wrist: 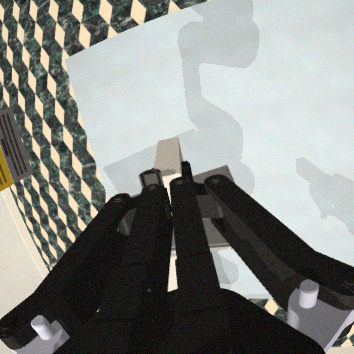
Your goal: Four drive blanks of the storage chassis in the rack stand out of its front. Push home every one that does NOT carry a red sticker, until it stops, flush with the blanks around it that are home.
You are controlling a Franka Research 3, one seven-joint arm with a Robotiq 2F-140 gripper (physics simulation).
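My gripper [171, 154] is shut, its black fingers close together at the middle of the wrist view. A pale beige block-like piece [169, 154] shows right at the fingertips, with a light strip running back between the fingers; I cannot tell what it is. A grey-brown boxy shape [216, 175] shows partly behind and right of the fingertips, and more of it shows between the finger links. I cannot tell whether it is the chassis or its rack. No drive blank or red sticker can be made out; the fingers hide much of that area.
A pale blue surface [125, 95] lies below, with shadows of the arm and a boxy shape on it. A green and cream diamond-patterned floor [40, 65] borders it. A grey and yellow striped object [14, 145] stands at the left edge, above a cream surface [17, 245].
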